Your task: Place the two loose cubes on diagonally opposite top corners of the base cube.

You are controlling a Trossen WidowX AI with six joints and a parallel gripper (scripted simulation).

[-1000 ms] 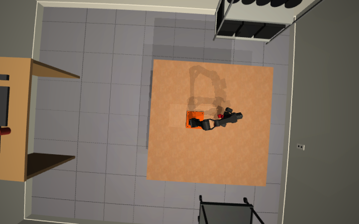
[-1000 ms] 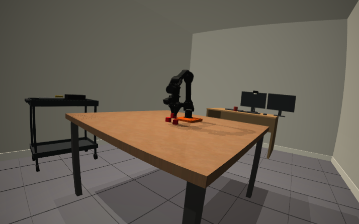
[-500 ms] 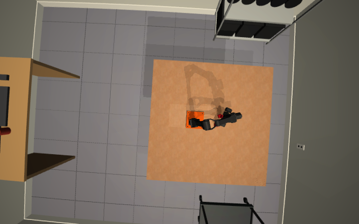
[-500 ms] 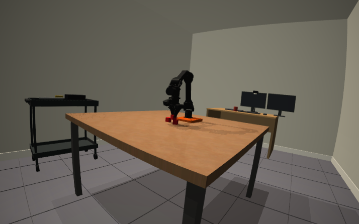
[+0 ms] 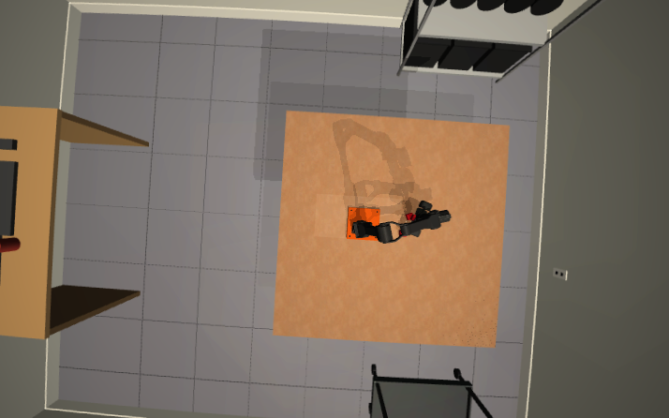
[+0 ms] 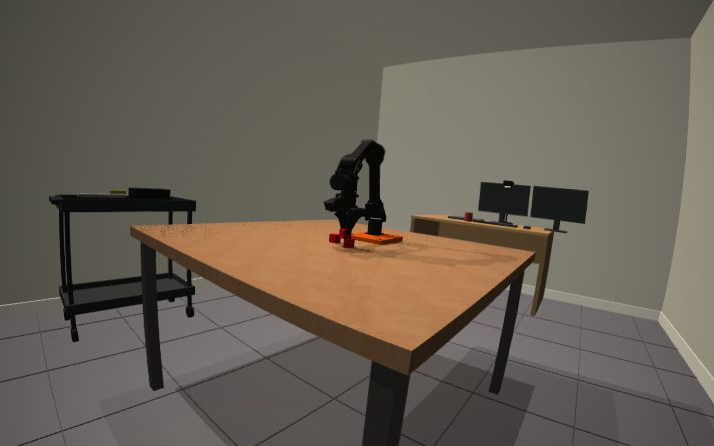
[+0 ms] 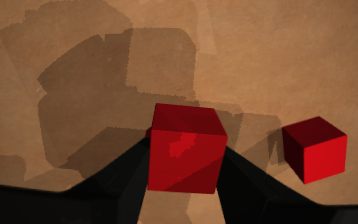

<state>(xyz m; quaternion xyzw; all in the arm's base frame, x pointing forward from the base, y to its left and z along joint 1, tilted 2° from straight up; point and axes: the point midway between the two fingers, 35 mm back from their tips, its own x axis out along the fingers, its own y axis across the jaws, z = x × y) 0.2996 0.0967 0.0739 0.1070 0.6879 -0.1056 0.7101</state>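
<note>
My gripper tip is now right at the cube.
</note>
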